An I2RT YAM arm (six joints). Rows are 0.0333 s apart.
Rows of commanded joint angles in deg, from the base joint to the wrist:
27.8 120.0 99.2 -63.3 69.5 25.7
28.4 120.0 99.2 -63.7 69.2 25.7
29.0 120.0 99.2 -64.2 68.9 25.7
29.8 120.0 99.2 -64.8 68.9 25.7
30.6 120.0 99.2 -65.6 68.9 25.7
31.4 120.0 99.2 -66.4 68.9 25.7
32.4 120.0 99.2 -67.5 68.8 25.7
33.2 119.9 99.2 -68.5 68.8 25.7
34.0 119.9 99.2 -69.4 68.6 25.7
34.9 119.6 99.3 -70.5 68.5 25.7
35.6 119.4 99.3 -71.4 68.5 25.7
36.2 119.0 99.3 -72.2 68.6 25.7
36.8 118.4 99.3 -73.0 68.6 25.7
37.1 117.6 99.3 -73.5 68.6 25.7
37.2 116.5 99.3 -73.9 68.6 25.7
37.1 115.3 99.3 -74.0 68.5 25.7
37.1 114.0 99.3 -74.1 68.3 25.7
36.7 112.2 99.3 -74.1 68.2 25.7
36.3 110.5 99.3 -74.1 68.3 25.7
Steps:
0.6 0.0 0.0 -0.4 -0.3 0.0
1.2 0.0 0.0 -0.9 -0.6 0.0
2.0 0.0 0.0 -1.5 -0.6 0.0
2.8 0.0 0.0 -2.3 -0.6 0.0
3.6 0.0 0.0 -3.1 -0.6 0.0
4.6 0.0 0.0 -4.2 -0.7 0.0
5.4 -0.1 0.0 -5.2 -0.7 0.0
6.2 -0.1 0.0 -6.1 -0.9 0.0
7.1 -0.4 0.1 -7.2 -1.0 0.0
7.8 -0.6 0.1 -8.1 -1.0 0.0
8.4 -1.0 0.1 -8.9 -0.9 0.0
9.0 -1.6 0.1 -9.7 -0.9 0.0
9.3 -2.4 0.1 -10.2 -0.9 0.0
9.4 -3.5 0.1 -10.6 -0.9 0.0
9.3 -4.7 0.1 -10.7 -1.0 0.0
9.3 -6.0 0.1 -10.8 -1.2 0.0
8.9 -7.8 0.1 -10.8 -1.3 0.0
8.5 -9.5 0.1 -10.8 -1.2 0.0

